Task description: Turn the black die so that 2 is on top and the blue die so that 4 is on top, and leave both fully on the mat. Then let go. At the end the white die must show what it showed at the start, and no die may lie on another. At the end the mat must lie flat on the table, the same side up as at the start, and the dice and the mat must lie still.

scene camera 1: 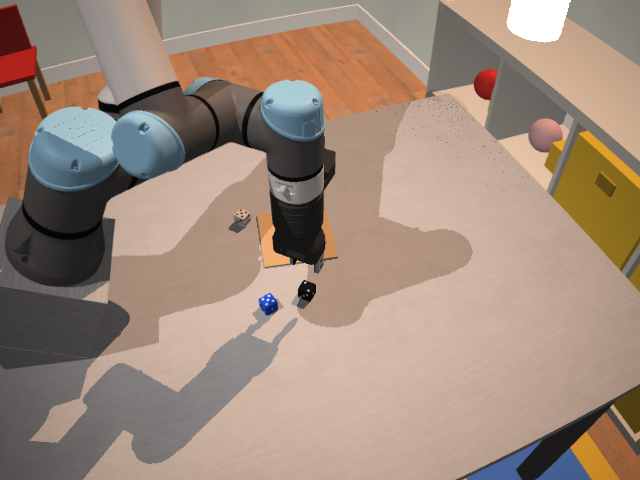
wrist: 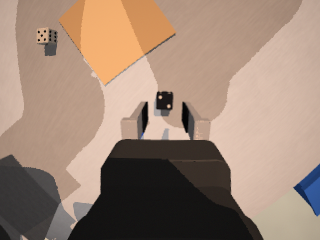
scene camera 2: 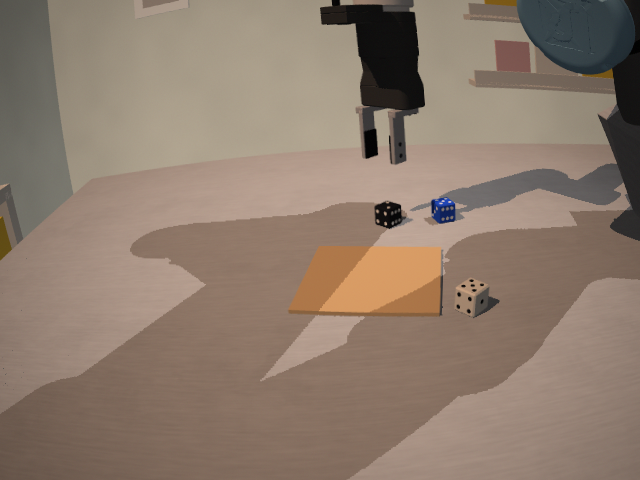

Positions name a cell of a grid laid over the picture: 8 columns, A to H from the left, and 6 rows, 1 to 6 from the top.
Labels:
my gripper: scene camera 1 D4; wrist E3; scene camera 2 E2

